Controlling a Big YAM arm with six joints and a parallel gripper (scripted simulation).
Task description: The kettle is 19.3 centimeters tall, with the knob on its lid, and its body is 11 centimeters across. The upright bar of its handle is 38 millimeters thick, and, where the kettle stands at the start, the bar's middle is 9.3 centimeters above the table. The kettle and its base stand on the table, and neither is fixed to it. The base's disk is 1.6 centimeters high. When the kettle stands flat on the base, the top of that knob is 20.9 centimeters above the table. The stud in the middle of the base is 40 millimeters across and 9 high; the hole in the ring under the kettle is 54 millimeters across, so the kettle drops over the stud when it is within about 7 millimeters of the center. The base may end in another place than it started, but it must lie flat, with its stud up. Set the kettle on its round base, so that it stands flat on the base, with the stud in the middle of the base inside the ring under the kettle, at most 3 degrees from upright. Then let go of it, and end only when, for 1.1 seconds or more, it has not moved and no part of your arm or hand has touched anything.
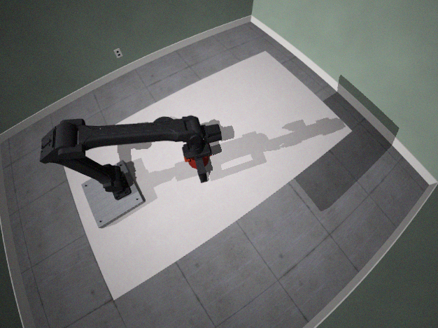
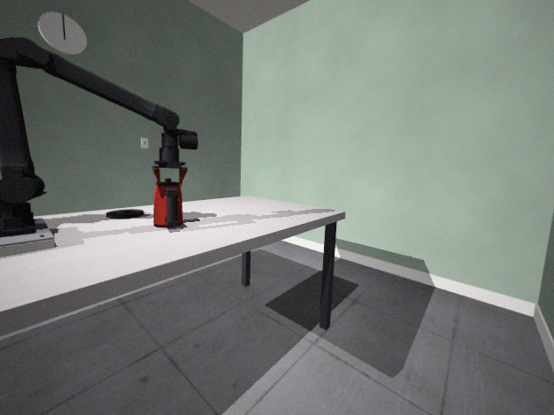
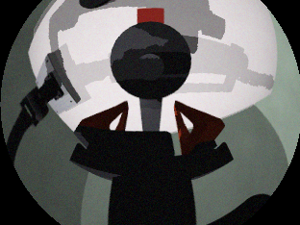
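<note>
Right now the red kettle is 1 cm ahead of my hand, 2 cm to the left of it and 8 cm below it. From my hand the other things lie so: black round base 7 cm behind, 34 cm to the left, 16 cm below.
</note>
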